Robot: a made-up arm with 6 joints.
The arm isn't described. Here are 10 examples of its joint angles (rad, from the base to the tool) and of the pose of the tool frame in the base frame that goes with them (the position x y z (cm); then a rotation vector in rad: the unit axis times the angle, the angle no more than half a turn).
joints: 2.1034 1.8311 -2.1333 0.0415 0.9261 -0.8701
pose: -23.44 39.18 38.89 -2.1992 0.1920 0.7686
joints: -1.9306 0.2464 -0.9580 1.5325 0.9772 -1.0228
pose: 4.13 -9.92 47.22 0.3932 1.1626 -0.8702
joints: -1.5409 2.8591 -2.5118 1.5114 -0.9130 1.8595
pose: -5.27 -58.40 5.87 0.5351 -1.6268 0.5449
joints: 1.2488 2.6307 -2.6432 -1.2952 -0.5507 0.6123
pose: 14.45 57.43 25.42 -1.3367 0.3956 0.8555
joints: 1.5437 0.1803 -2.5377 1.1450 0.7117 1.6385
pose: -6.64 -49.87 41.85 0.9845 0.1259 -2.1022
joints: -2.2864 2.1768 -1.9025 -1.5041 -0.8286 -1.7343
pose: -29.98 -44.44 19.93 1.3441 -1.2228 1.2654
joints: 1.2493 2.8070 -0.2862 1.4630 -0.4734 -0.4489
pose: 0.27 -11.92 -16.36 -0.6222 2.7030 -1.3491
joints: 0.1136 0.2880 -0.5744 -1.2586 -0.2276 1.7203
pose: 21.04 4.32 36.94 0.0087 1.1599 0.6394
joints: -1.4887 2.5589 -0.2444 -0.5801 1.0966 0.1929
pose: -5.07 8.75 -10.02 -0.6213 -1.4155 -0.9057
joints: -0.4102 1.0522 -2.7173 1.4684 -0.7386 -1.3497
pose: -18.95 1.75 67.31 0.6441 -0.4326 -0.2100
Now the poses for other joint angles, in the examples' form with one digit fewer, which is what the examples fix.
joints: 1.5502 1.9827 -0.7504 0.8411 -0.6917 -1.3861
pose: 4.9 33.0 -8.5 -1.772 1.172 -0.035
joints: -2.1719 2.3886 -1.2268 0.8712 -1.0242 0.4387
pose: -28.0 -30.6 -9.5 1.947 -0.580 -1.438
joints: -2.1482 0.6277 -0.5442 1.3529 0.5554 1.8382
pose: -11.5 -26.1 25.3 1.222 -1.368 1.187
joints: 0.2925 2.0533 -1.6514 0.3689 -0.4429 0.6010
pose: 51.5 14.1 18.6 0.609 1.407 0.879
